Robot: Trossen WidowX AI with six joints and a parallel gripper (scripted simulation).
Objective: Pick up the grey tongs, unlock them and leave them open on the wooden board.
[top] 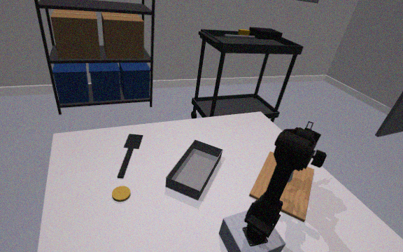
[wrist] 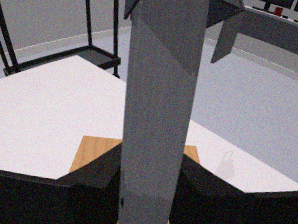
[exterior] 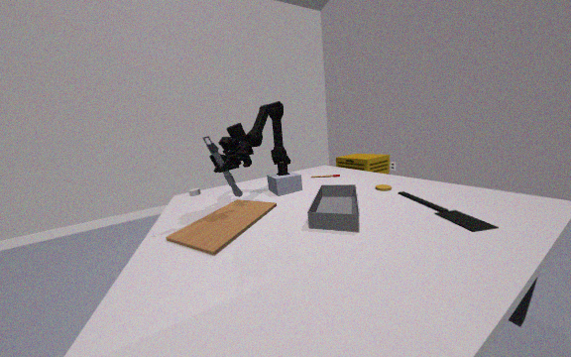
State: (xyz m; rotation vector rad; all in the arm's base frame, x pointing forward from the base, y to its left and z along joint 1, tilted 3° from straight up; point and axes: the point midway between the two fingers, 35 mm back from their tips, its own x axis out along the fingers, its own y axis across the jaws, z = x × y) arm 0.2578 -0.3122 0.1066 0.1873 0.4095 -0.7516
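Right now my gripper tip is 200 mm above the wooden board, 10 mm to the right of it and 10 mm past it. Round my gripper tip: black spatula 710 mm to the left, 300 mm ahead, 200 mm below; roasting tin 420 mm to the left, 180 mm below, 120 mm ahead; yellow disc 750 mm to the left, 200 mm below, 40 mm ahead.
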